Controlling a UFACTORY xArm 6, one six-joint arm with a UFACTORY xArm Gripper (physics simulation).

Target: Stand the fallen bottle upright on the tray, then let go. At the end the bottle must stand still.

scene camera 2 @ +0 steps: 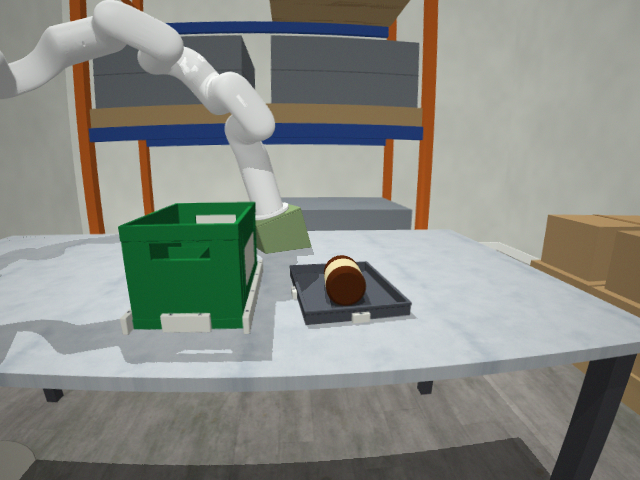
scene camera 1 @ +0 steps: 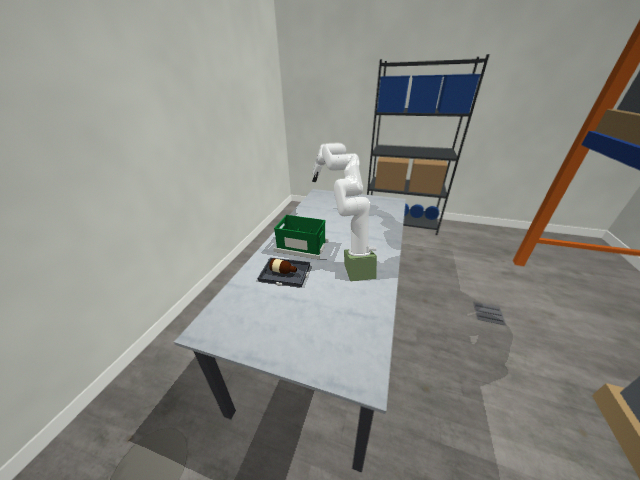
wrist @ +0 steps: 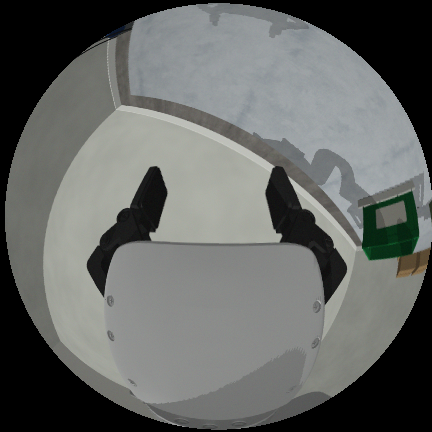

Labels:
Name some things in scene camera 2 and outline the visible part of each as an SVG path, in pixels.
A green crate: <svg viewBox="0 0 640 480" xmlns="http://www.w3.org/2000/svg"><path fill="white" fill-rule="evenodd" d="M255 202L175 203L118 226L134 329L162 329L160 316L173 313L210 313L212 329L243 328L242 317L257 268ZM196 215L236 215L236 221L234 223L196 224Z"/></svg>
A dark tray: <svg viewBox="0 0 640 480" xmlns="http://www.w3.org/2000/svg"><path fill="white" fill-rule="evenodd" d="M412 302L367 261L356 262L366 282L365 294L357 303L349 306L338 305L328 297L324 280L326 263L289 266L291 280L297 290L297 299L305 325L352 321L352 313L369 312L370 319L410 315Z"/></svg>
A brown bottle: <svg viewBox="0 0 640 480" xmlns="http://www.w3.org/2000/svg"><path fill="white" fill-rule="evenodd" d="M338 255L331 258L325 265L324 280L328 297L334 303L349 306L357 303L364 296L366 282L357 263L352 258Z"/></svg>

